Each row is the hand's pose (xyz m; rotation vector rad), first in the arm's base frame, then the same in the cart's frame.
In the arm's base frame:
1: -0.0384 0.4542 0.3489 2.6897 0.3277 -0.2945
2: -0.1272 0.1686 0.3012 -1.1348 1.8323 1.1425
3: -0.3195 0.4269 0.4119 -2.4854 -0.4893 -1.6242
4: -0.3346 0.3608 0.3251 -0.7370 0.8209 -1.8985
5: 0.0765 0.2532 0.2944 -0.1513 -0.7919 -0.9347
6: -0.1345 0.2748 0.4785 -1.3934 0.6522 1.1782
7: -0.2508 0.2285 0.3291 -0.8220 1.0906 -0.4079
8: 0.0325 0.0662 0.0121 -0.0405 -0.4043 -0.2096
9: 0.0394 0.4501 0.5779 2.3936 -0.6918 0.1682
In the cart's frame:
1: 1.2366 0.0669 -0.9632 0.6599 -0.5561 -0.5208
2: 1.0911 0.2106 -0.7398 0.8684 -2.4360 1.2969
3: 1.0183 0.2224 -1.0722 1.1203 0.6836 0.2139
4: 0.9536 0.1947 -0.9875 1.3094 1.0562 2.0493
5: 1.2781 0.0937 -0.7306 -2.2797 -1.3340 -0.2818
6: 1.1856 0.2949 -0.9033 1.9519 -2.1489 0.3097
7: 1.0068 0.2409 -0.8476 2.1593 -0.6713 2.1112
8: 1.0766 -0.0130 -0.4764 -2.1940 -0.3241 -0.3184
9: 1.4115 0.2225 -1.0240 0.2218 -0.5864 0.2562

